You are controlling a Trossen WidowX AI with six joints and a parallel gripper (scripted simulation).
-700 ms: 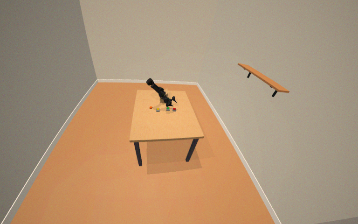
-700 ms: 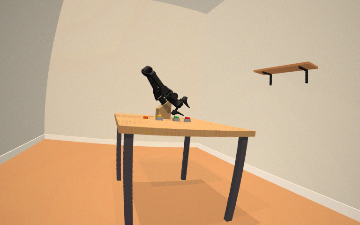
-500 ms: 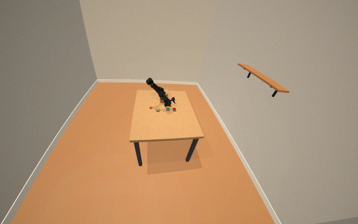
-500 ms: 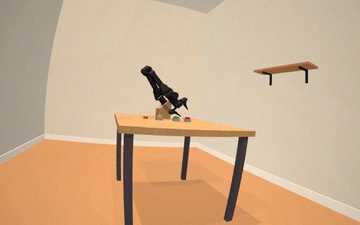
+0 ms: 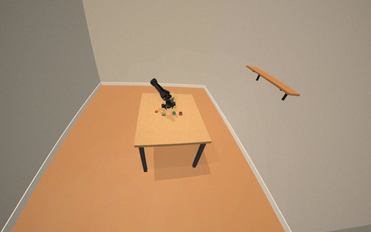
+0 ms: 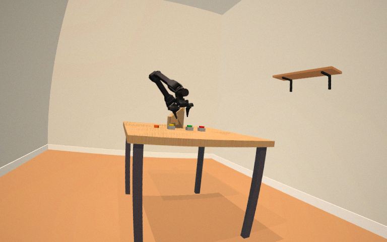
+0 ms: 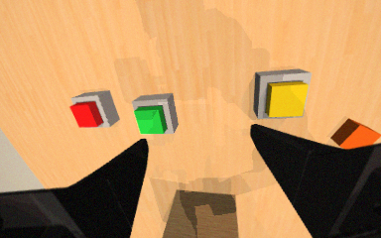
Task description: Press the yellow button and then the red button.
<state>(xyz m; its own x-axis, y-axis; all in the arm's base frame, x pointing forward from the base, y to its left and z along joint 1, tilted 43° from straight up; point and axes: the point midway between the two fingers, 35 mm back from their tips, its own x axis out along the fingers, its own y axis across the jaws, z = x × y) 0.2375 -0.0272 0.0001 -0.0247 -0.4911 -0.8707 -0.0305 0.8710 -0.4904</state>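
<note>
Right now the yellow button is 10 mm ahead of my gripper tip, 80 mm to the right of it and 60 mm below it. The rest, counted from my gripper tip: green button: 20 mm behind, 70 mm to the left, 60 mm below; then red button: 10 mm behind, 160 mm to the left, 60 mm below; then small orange block: 50 mm behind, 180 mm to the right, 80 mm below.
</note>
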